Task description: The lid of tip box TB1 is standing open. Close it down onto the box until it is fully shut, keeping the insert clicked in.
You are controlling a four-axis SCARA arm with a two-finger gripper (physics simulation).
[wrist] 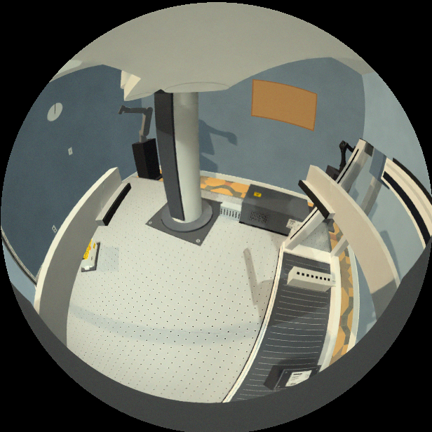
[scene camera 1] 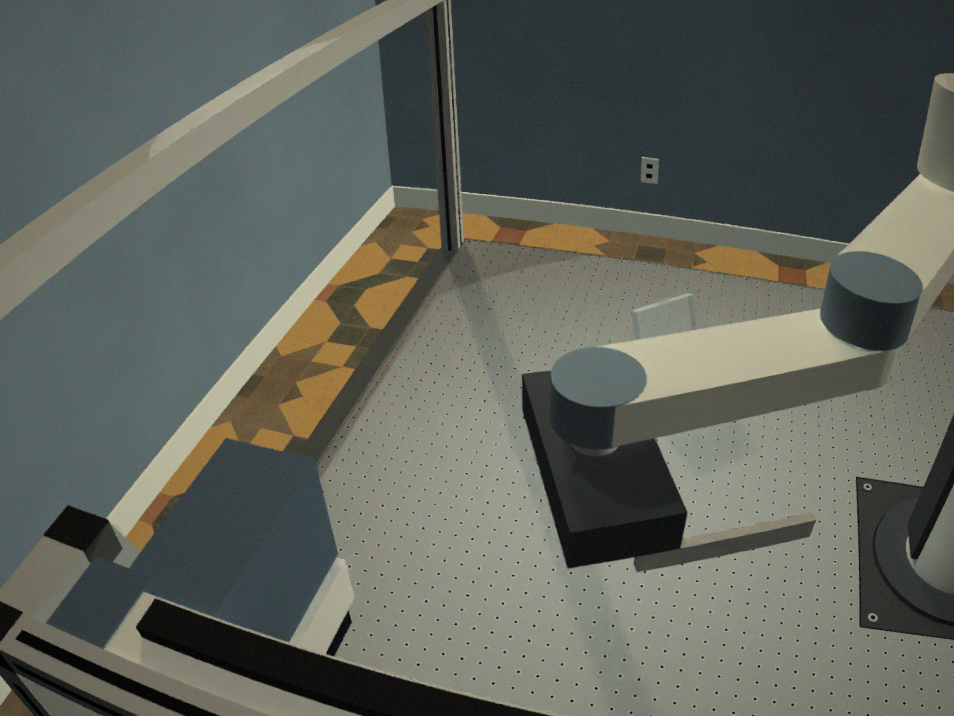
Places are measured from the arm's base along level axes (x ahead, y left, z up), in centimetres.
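Pixels of known places: gripper, between the fingertips: point(scene camera 1: 771, 455); arm's base, origin of its link: point(scene camera 1: 946, 564).
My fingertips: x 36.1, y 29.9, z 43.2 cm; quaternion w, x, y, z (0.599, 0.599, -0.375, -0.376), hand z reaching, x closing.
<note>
Ahead of a thing's pixels: the offset from my fingertips to its top centre. "spot": to the spot under its first point.
The tip box TB1 point(wrist: 91, 256), with yellow tips showing, stands on the perforated deck at the left of the wrist view, partly hidden by the left finger. In the scene view a clear, pale-edged lid @[spot: dx +15.0, dy -64.7, dz -30.2 cm] point(scene camera 1: 664, 315) stands upright behind the arm; the arm hides the box below it. A pale patch lies beside the box in the wrist view; I cannot tell whether it is lid or shadow. My gripper point(wrist: 216, 168) point(scene camera 1: 743, 450) is open and empty, its long fingers wide apart above the deck. One finger is hidden by the arm in the scene view. The insert's seating cannot be made out.
The arm's round column point(wrist: 186, 155) rises from a dark base plate point(wrist: 197, 235) point(scene camera 1: 886, 554). A dark grey cabinet point(wrist: 272, 210) stands behind. At right, a slotted tray holds a white block point(wrist: 309, 281) and a dark labelled box point(wrist: 299, 377). A frame post @[spot: dx +64.9, dy -98.4, dz -14.0 cm] point(scene camera 1: 448, 131) stands at the deck's corner.
</note>
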